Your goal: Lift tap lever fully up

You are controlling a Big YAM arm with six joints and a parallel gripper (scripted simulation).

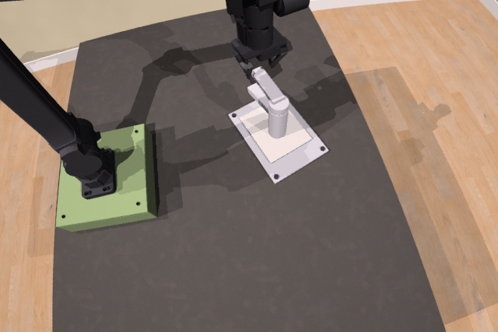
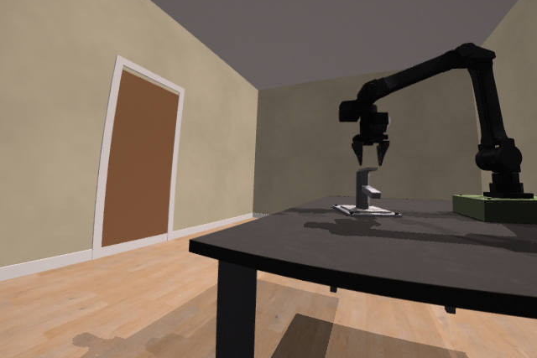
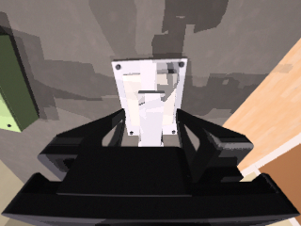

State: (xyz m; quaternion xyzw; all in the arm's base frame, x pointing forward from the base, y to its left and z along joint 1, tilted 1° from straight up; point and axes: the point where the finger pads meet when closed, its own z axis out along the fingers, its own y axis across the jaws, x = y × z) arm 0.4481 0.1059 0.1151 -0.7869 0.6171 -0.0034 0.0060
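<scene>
Right now the lever is 3 cm to the right of my hand, 2 cm below it and 1 cm ahead of it. The rest, counted from my hand: grey tap 7 cm below, 6 cm to the right, 1 cm ahead.
</scene>
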